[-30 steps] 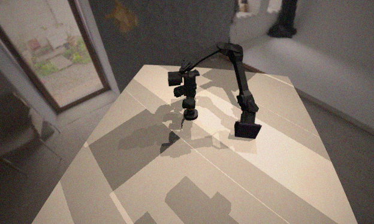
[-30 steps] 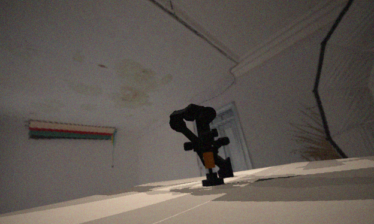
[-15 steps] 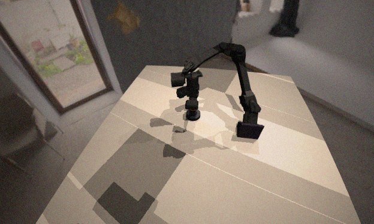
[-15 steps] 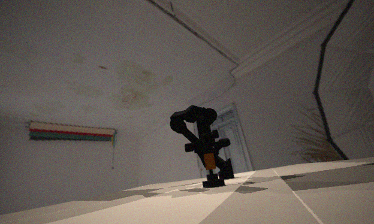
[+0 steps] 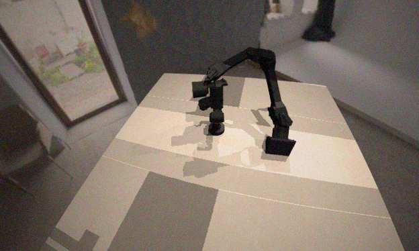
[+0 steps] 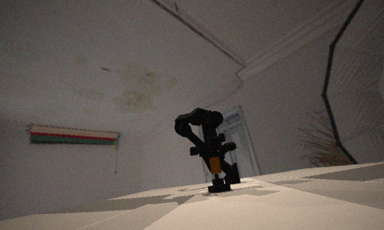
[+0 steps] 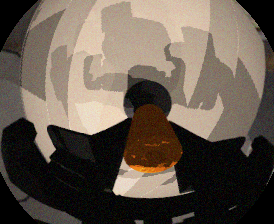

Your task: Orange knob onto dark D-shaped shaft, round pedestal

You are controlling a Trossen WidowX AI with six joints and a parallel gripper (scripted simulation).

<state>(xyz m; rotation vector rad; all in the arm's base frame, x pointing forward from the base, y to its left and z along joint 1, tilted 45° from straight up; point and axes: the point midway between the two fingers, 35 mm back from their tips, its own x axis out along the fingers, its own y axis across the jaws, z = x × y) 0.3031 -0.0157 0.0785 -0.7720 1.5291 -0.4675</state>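
The round dark pedestal lies 4 cm below my gripper tip. From my gripper tip the other things lie so: orange knob (2 cm above).
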